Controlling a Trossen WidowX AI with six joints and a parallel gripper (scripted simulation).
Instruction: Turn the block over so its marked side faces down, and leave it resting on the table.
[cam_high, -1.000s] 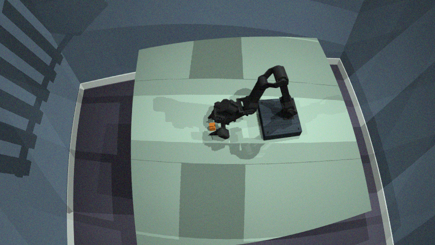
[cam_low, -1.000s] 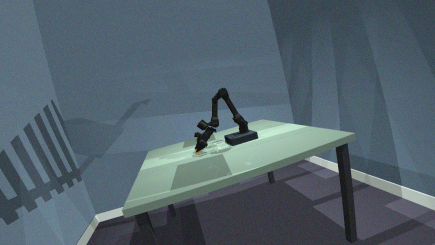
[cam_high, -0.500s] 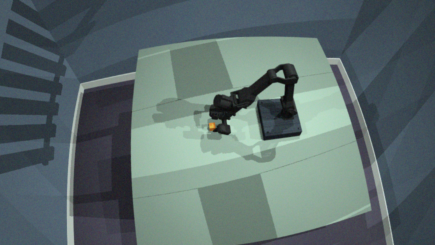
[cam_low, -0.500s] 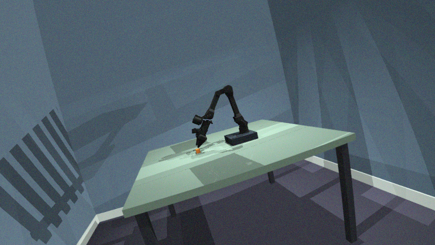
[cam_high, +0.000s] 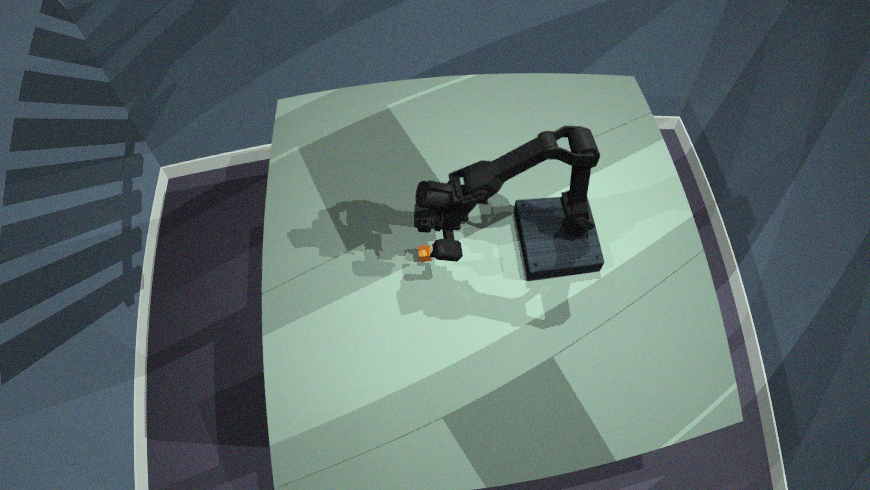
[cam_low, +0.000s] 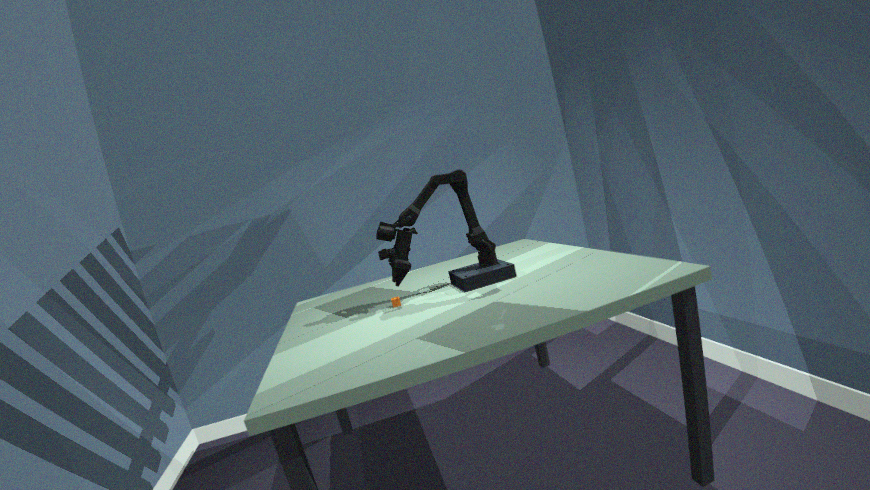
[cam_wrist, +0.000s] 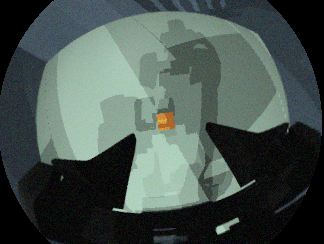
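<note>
The orange block lies 7 cm below my gripper tip and 1 cm ahead of it.
</note>
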